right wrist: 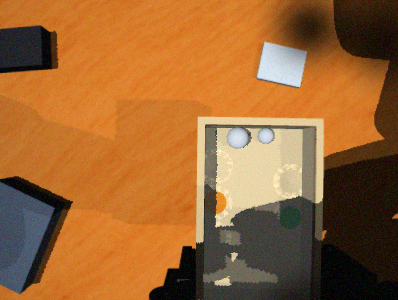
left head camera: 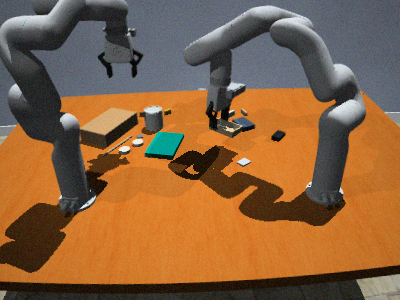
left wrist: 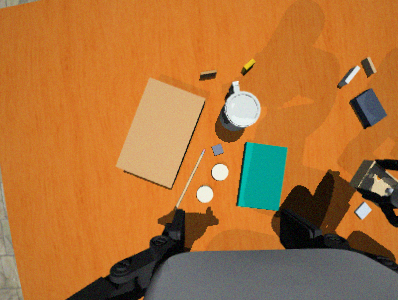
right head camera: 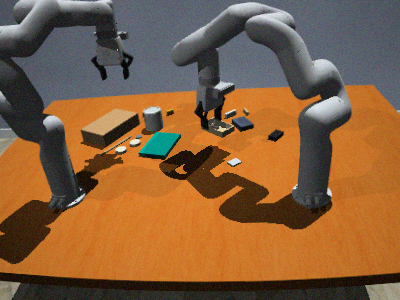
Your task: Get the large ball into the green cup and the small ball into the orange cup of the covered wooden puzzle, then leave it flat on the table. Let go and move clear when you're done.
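Frame: origin at the left arm's base, x back, y up, z left, level; millimetres.
Seen in the pictures: left gripper, fingertip midpoint: [left head camera: 122,76] [left wrist: 232,225] [right head camera: 115,78]; right gripper, fingertip midpoint: [right wrist: 256,271] [left head camera: 218,123] [left wrist: 370,178] [right head camera: 211,123]; left arm's base, link origin: [left head camera: 77,199] [right head camera: 68,197]; right arm's base, link origin: [left head camera: 324,193] [right head camera: 311,195].
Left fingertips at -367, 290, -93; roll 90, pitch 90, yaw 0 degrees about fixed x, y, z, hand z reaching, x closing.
Observation:
Pixels of each thing's middle, then the offset from my left fingertips to it, as dx, dy, dz. "*": a spot on its surface instead.
- covered wooden puzzle, body centre: [right wrist: 255,212] [left wrist: 376,185] [right head camera: 217,127] [left head camera: 225,127] +16, -196, -381
- large ball, body centre: [right wrist: 237,138] +31, -200, -423
- small ball, body centre: [right wrist: 265,135] +46, -202, -415
- orange cup, surface spot: [right wrist: 220,202] * +3, -188, -399
- green cup, surface spot: [right wrist: 289,217] * +30, -188, -372
- teal book, body centre: [left wrist: 261,176] [left head camera: 165,144] [right head camera: 160,144] +8, -282, -143
- grey mug, body centre: [left wrist: 237,106] [left head camera: 153,116] [right head camera: 153,117] -169, -246, -65
- brown box, body centre: [left wrist: 162,133] [left head camera: 109,126] [right head camera: 110,126] -104, -261, +120
- dark blue block, body centre: [right wrist: 14,234] [left wrist: 368,108] [right head camera: 242,123] [left head camera: 243,123] -184, -280, -455
- black block, body centre: [right wrist: 15,50] [right head camera: 276,135] [left head camera: 278,135] -87, -282, -598
- white tile, body centre: [right wrist: 281,65] [left head camera: 243,162] [left wrist: 362,210] +113, -287, -452
The covered wooden puzzle [left head camera: 233,131] [right head camera: 223,132] [right wrist: 260,121] is a shallow pale box. In the right wrist view the large ball [right wrist: 237,137] and small ball [right wrist: 266,135] are side by side near its upper end wall, outside both cups. The orange cup [right wrist: 220,202] is lower left and the green cup [right wrist: 289,217] lower right, in shadow. My right gripper [left head camera: 219,121] [right head camera: 212,121] [right wrist: 256,271] is shut on the puzzle's near end; any tilt or gap below is hard to tell. My left gripper [left head camera: 122,75] [right head camera: 115,77] [left wrist: 232,225] is open, high above the table's left part.
A teal book [left head camera: 165,145] [left wrist: 263,176], a grey mug [left head camera: 153,119] [left wrist: 242,109] and a brown box [left head camera: 109,127] [left wrist: 161,133] stand left of the puzzle. A dark blue block [left head camera: 244,124] [right wrist: 22,232] and a black block [left head camera: 278,135] [right wrist: 20,48] lie right of it; a white tile [left head camera: 243,162] [right wrist: 281,65] lies in front.

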